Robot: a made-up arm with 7 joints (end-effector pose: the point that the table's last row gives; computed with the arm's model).
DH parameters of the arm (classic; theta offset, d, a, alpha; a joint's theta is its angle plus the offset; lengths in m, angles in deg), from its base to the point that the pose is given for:
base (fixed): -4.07 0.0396 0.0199 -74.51
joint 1: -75.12 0.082 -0.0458 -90
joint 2: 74 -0.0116 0 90
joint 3: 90 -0.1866 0.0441 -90
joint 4: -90 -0.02 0.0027 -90
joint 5: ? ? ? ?
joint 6: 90 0 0.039 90
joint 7: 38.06 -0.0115 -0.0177 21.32
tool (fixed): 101.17 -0.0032 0 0
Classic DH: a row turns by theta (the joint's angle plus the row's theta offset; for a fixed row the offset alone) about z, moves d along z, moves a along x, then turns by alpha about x.
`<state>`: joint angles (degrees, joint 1 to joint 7).
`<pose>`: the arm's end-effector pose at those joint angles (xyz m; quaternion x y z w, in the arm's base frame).
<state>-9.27 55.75 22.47 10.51 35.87 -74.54 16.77</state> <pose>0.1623 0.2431 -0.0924 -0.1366 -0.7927 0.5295 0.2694</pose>
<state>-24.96 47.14 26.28 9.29 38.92 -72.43 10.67</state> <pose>0.2093 0.2206 -0.0675 -0.1966 -0.8088 0.5286 0.1667</pose>
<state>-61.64 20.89 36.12 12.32 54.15 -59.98 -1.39</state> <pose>0.2986 0.1438 0.0134 0.2408 0.7360 -0.6326 0.0052</pose>
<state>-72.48 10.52 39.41 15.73 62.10 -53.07 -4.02</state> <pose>0.3185 0.1061 0.0402 -0.2266 -0.6859 0.6915 0.0054</pose>
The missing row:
joint 5: 0 0.08 0.0074 90
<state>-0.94 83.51 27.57 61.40 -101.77 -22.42 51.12</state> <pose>0.1140 0.3765 0.0104 0.1201 -0.1995 -0.7767 0.5853</pose>
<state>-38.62 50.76 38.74 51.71 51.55 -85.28 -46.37</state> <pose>0.2291 0.2787 -0.0462 0.2371 -0.7858 0.3686 0.4364</pose>
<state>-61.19 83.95 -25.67 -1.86 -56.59 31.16 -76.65</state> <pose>0.2522 0.2275 0.0394 0.3129 -0.2676 0.3867 0.8252</pose>
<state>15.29 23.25 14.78 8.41 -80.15 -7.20 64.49</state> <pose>0.0560 0.1900 -0.1929 -0.3272 -0.4302 -0.7425 0.3956</pose>
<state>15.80 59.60 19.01 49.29 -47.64 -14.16 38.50</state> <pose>0.0338 0.3321 -0.1359 -0.4135 0.1342 -0.7997 0.4141</pose>
